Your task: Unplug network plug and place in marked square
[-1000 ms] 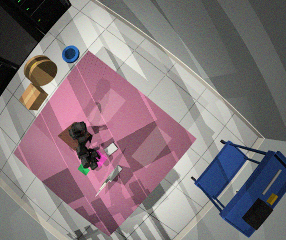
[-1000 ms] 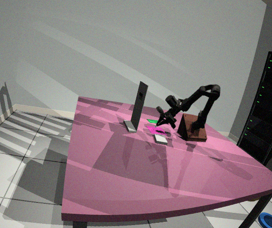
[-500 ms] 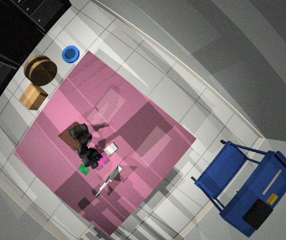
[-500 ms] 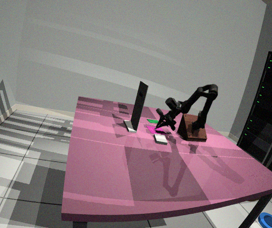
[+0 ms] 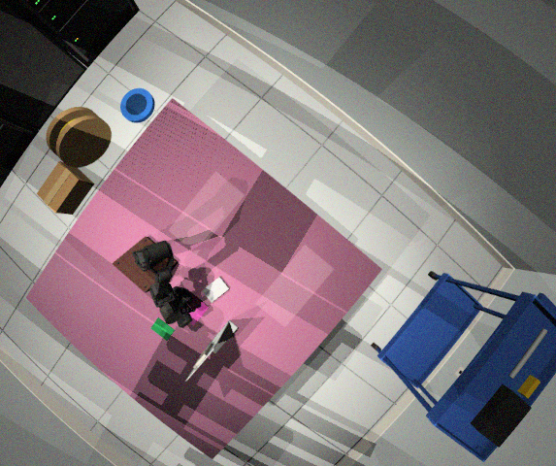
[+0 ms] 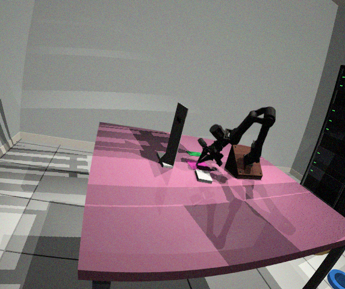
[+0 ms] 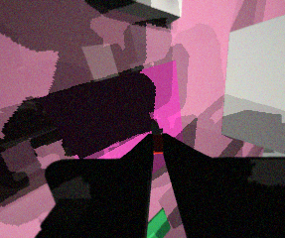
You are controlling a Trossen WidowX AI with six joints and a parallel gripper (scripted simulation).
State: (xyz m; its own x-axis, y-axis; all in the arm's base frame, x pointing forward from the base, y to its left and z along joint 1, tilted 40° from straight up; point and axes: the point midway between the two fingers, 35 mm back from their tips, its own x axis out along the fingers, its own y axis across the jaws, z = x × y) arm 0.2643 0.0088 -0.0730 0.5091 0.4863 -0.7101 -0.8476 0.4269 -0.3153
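The red plug lies right at my gripper tip. Also, from my gripper tip: magenta square: 1 cm behind, 2 cm below; then grey block: 2 cm ahead, 15 cm to the left, 1 cm below.
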